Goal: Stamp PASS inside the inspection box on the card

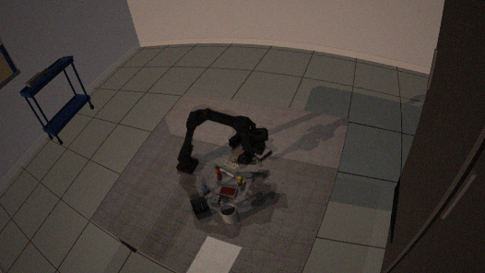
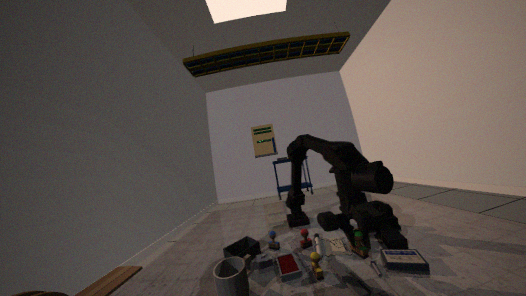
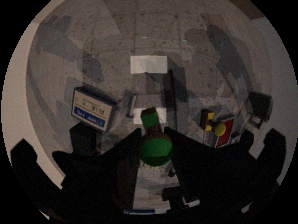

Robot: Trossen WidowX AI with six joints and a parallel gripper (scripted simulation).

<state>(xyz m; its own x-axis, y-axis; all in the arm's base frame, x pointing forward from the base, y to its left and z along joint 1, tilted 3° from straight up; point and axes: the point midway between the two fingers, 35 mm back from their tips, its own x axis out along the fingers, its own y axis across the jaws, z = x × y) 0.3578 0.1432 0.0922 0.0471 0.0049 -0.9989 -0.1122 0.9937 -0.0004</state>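
Now: gripper tip 4 cm past the red ink pad, 20 cm to the left of it and 6 cm above it. From my gripper tip the other things lie so: yellow-knobbed stamp: 12 cm to the right, 5 cm below; then cardboard box: 11 cm behind, 5 cm to the left, 5 cm below; then green-knobbed stamp: right at my gripper tip.
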